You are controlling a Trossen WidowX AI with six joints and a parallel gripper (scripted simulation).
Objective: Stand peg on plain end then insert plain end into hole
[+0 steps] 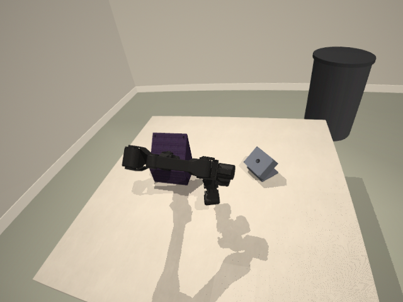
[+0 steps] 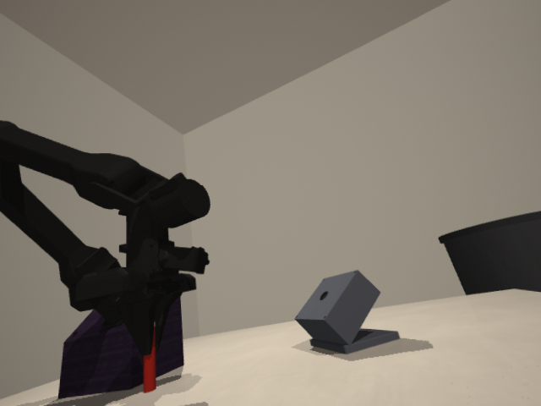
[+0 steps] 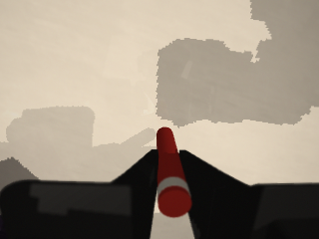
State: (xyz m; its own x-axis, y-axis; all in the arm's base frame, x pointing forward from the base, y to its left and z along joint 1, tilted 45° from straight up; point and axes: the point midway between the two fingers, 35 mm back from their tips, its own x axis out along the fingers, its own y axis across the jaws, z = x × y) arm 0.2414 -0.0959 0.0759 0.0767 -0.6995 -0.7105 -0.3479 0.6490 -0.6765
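My gripper tip is now 26 cm to the right of the grey sloped panel and 18 cm short of it. From my gripper tip the other things lie so: red peg: 2 cm above.
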